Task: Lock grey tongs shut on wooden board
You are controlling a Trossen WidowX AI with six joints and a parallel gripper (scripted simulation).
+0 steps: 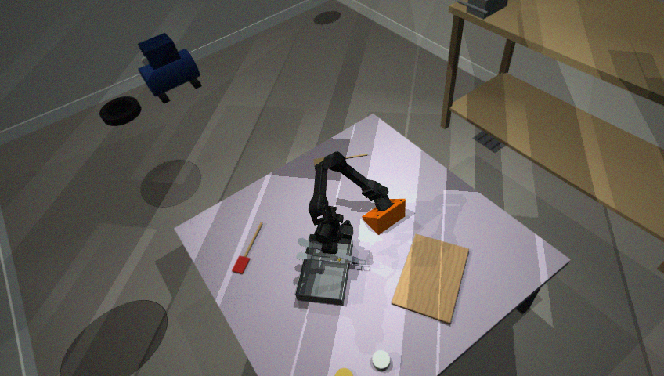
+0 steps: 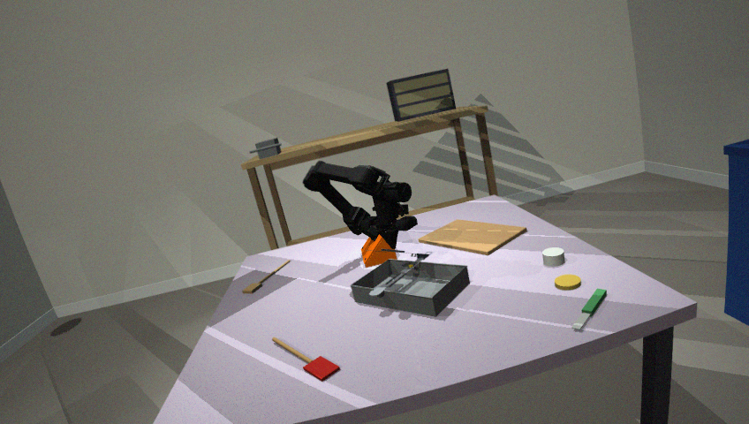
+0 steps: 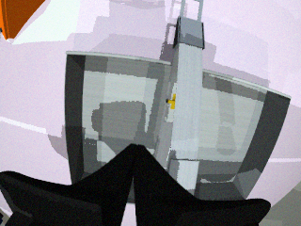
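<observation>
My gripper tip is 5 cm short of the tongs arm. Round my gripper tip: wooden board (21 cm behind, 36 cm to the left, 12 cm below); then red spatula (26 cm ahead, 35 cm to the right, 12 cm below); then roasting tin (8 cm ahead, 1 cm to the left, 10 cm below).
</observation>
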